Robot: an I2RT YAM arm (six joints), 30 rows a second.
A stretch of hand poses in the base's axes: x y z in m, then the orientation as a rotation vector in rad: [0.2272, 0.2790, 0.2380, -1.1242, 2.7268, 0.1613]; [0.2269, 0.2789, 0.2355, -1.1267, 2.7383, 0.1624]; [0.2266, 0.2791, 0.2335, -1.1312, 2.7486, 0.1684]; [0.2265, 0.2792, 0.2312, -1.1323, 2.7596, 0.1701]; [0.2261, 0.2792, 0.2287, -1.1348, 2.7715, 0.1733]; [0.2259, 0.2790, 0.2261, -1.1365, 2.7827, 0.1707]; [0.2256, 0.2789, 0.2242, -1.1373, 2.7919, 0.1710]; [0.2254, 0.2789, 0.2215, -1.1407, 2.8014, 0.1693]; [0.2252, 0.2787, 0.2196, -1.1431, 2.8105, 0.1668]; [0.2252, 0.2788, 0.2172, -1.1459, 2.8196, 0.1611]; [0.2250, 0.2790, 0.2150, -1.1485, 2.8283, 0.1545]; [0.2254, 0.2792, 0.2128, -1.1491, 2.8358, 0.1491]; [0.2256, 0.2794, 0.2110, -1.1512, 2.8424, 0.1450]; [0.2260, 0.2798, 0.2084, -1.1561, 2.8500, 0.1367]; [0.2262, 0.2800, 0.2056, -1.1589, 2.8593, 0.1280]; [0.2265, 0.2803, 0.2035, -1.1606, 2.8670, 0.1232]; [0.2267, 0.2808, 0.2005, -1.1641, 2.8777, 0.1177]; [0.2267, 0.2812, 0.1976, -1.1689, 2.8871, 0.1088]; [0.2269, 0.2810, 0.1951, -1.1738, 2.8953, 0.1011]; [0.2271, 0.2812, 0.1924, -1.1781, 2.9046, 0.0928]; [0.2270, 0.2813, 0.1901, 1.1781, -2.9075, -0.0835]
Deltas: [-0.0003, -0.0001, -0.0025, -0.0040, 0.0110, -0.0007]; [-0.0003, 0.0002, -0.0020, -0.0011, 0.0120, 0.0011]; [-0.0001, 0.0001, -0.0023, -0.0033, 0.0103, -0.0014]; [-0.0004, 0.0000, -0.0025, -0.0030, 0.0119, -0.0006]; [-0.0002, -0.0002, -0.0026, -0.0060, 0.0094, -0.0013]; [-0.0003, -0.0001, -0.0019, -0.0034, 0.0082, -0.0013]; [-0.0002, 0.0000, -0.0027, -0.0051, 0.0087, 0.0002]; [-0.0002, -0.0002, -0.0019, -0.0053, 0.0078, -0.0004]; [0.0000, 0.0001, -0.0024, -0.0072, 0.0070, -0.0003]; [-0.0002, 0.0002, -0.0022, -0.0075, 0.0063, -0.0003]; [0.0004, 0.0002, -0.0022, -0.0060, 0.0051, -0.0013]; [0.0002, 0.0002, -0.0018, -0.0052, 0.0051, -0.0001]; [0.0004, 0.0004, -0.0026, -0.0084, 0.0057, 0.0013]; [0.0002, 0.0002, -0.0028, -0.0090, 0.0064, -0.0004]; [0.0003, 0.0003, -0.0021, -0.0059, 0.0058, -0.0006]; [0.0002, 0.0005, -0.0030, -0.0077, 0.0088, -0.0001]; [0.0000, 0.0004, -0.0029, -0.0093, 0.0072, 0.0009]; [0.0002, -0.0002, -0.0025, -0.0082, 0.0065, 0.0012]; [0.0002, 0.0002, -0.0027, -0.0088, 0.0072, 0.0006]; [-0.0001, 0.0001, -0.0023, -0.0090, 0.0063, -0.0004]
